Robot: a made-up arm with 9 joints. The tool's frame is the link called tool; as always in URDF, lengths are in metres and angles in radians. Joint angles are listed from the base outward.
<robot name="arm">
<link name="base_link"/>
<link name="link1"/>
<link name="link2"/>
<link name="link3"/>
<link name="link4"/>
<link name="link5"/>
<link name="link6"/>
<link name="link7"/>
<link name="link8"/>
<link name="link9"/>
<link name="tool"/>
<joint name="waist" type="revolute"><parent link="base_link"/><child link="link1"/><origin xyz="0.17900 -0.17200 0.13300"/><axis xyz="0 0 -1"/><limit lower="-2.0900" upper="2.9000"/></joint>
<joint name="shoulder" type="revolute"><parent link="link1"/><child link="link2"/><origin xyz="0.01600 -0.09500 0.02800"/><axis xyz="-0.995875 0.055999 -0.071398"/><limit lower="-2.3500" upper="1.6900"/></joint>
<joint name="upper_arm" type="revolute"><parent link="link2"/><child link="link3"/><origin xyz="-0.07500 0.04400 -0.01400"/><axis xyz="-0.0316 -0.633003 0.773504"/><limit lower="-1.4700" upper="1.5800"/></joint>
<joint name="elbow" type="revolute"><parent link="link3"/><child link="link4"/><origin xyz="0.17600 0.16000 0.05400"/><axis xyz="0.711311 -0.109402 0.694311"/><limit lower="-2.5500" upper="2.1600"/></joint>
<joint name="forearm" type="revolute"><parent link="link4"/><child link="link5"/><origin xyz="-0.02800 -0.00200 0.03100"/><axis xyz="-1 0 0"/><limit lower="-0.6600" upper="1.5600"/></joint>
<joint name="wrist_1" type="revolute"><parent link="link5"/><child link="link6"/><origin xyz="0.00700 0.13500 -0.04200"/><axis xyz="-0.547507 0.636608 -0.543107"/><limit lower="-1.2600" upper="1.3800"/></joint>
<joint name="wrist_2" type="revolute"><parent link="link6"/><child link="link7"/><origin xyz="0.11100 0.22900 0.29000"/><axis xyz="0 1 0"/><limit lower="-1.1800" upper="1.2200"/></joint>
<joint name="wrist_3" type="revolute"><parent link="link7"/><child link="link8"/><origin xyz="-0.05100 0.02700 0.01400"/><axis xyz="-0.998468 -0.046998 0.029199"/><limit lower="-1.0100" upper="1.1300"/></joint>
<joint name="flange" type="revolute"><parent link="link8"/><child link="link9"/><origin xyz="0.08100 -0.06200 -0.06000"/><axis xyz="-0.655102 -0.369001 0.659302"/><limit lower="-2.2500" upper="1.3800"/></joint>
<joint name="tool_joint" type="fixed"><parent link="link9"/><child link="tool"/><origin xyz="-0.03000 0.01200 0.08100" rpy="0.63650 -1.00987 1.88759"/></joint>
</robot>
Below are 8 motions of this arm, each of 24 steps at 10 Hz.
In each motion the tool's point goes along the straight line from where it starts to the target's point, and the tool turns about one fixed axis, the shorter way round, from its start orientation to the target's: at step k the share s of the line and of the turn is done. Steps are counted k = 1, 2, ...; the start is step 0. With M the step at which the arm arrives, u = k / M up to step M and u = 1 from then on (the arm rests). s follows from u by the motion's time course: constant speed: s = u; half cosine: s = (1 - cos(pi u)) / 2; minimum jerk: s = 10 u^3 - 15 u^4 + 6 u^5.
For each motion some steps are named. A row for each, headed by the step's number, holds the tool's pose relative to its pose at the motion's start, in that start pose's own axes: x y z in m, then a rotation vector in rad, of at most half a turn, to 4 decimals.
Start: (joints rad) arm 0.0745 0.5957 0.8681 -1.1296 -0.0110 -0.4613 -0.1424 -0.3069 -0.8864
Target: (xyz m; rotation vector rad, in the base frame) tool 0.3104 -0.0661 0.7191 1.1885 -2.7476 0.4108
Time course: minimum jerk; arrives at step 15
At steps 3, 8, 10, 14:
3: 0.0080 0.0111 0.0505 -0.0951 -0.0899 0.0343
8: 0.0774 0.1073 0.4902 -0.9236 -0.8728 0.3330
10: 0.1088 0.1508 0.6889 -1.2977 -1.2264 0.4679
14: 0.1373 0.1903 0.8695 -1.6381 -1.5481 0.5906

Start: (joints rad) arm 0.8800 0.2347 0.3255 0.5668 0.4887 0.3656 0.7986 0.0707 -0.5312
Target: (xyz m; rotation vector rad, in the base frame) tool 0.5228 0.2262 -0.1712 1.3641 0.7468 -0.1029
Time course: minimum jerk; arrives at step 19
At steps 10, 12, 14, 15, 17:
10: -0.1448 -0.1984 -0.0561 0.0600 0.2285 -0.4977
12: -0.1939 -0.2657 -0.0752 0.0803 0.3060 -0.6665
14: -0.2325 -0.3186 -0.0902 0.0963 0.3670 -0.7993
15: -0.2461 -0.3372 -0.0954 0.1020 0.3884 -0.8460
17: -0.2610 -0.3576 -0.1012 0.1081 0.4119 -0.8971

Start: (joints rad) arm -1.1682 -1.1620 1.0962 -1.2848 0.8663 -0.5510 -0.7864 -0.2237 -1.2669
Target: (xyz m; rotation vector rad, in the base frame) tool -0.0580 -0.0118 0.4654 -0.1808 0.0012 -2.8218
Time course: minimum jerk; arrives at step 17
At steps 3, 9, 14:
3: -0.0101 0.0060 -0.0030 0.0446 0.0425 -0.0219
9: -0.1350 0.0803 -0.0399 0.5971 0.5687 -0.2927
14: -0.2331 0.1386 -0.0689 1.0312 0.9821 -0.5056

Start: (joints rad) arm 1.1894 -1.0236 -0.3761 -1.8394 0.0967 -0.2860 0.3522 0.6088 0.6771
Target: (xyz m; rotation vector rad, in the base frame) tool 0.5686 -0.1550 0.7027 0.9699 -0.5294 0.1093
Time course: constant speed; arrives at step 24
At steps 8, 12, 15, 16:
8: 0.0158 0.0448 -0.2200 -0.4142 -0.1341 0.2070
12: 0.0238 0.0673 -0.3299 -0.6212 -0.2011 0.3105
15: 0.0297 0.0841 -0.4124 -0.7765 -0.2514 0.3881
16: 0.0317 0.0897 -0.4399 -0.8283 -0.2681 0.4140

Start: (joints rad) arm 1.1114 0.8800 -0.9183 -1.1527 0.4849 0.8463 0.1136 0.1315 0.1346
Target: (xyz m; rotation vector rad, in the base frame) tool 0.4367 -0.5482 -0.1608 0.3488 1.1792 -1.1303
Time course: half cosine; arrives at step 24
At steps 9, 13, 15, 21, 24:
9: -0.1719 0.1348 -0.0779 -0.2694 0.0726 0.3124
13: -0.3147 0.2469 -0.1427 -0.4934 0.1329 0.5721
15: -0.3849 0.3020 -0.1746 -0.6035 0.1625 0.6997
21: -0.5356 0.4202 -0.2429 -0.8397 0.2262 0.9736
24: -0.5568 0.4368 -0.2525 -0.8729 0.2351 1.0121

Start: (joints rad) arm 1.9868 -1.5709 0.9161 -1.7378 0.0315 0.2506 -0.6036 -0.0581 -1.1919
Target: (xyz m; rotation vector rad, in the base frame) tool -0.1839 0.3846 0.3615 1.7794 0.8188 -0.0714
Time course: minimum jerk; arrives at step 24
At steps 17, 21, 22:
17: 0.0938 0.1279 0.5495 -0.8056 -1.5214 0.5132
21: 0.1089 0.1485 0.6378 -0.9350 -1.7658 0.5957
22: 0.1101 0.1502 0.6449 -0.9454 -1.7855 0.6023

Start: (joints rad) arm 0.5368 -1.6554 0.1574 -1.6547 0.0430 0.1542 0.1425 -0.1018 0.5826
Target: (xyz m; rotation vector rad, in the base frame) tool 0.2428 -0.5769 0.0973 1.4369 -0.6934 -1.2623
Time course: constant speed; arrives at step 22
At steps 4, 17, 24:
4: -0.0998 0.0023 0.0179 -0.1405 -0.2647 -0.1620
17: -0.4242 0.0097 0.0761 -0.5973 -1.1251 -0.6887
24: -0.5490 0.0125 0.0985 -0.7729 -1.4560 -0.8912

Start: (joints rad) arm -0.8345 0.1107 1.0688 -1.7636 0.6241 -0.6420 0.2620 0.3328 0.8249
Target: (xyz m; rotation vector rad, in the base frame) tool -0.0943 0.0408 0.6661 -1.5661 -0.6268 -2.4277
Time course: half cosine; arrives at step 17
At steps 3, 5, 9, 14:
3: -0.0465 0.0130 -0.0068 -0.0194 -0.0878 0.1503
5: -0.1234 0.0345 -0.0181 -0.0515 -0.2329 0.3987
9: -0.3392 0.0949 -0.0498 -0.1417 -0.6402 1.0959
14: -0.5746 0.1607 -0.0844 -0.2399 -1.0845 1.8563

